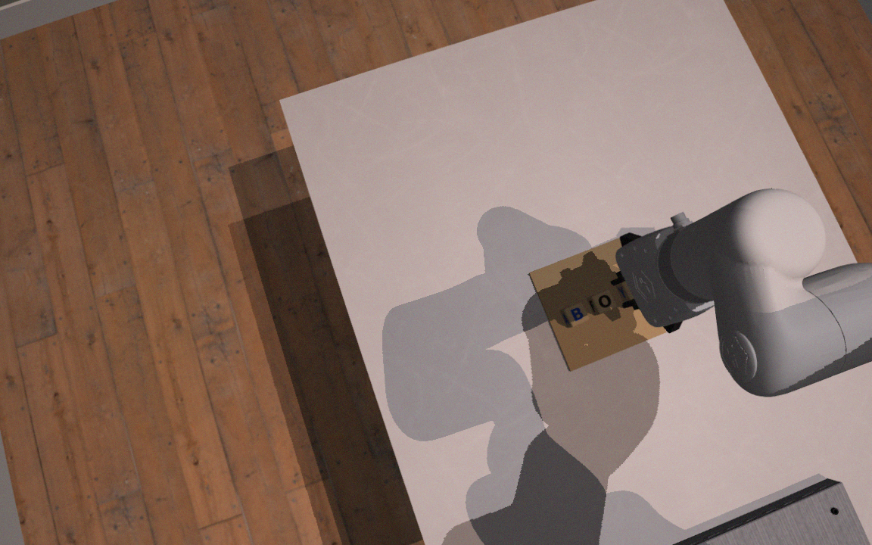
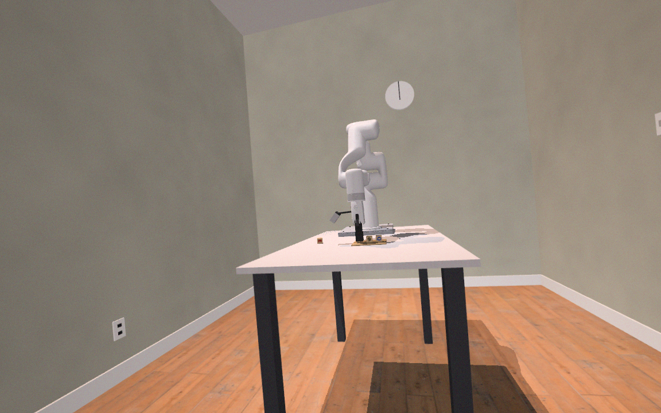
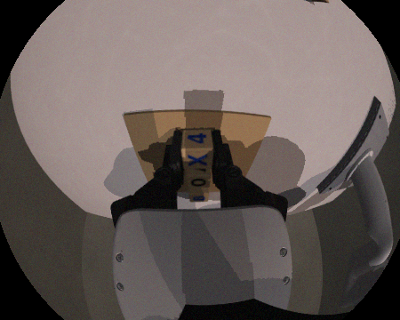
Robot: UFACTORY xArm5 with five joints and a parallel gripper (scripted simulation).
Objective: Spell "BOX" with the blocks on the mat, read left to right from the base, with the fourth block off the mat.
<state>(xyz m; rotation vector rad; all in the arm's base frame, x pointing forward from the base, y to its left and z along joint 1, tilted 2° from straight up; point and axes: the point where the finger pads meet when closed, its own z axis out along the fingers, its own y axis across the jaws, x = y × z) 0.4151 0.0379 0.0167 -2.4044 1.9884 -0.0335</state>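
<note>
The tan mat lies 10 mm behind my hand, 40 mm to the left of it and 30 mm below it.
</note>
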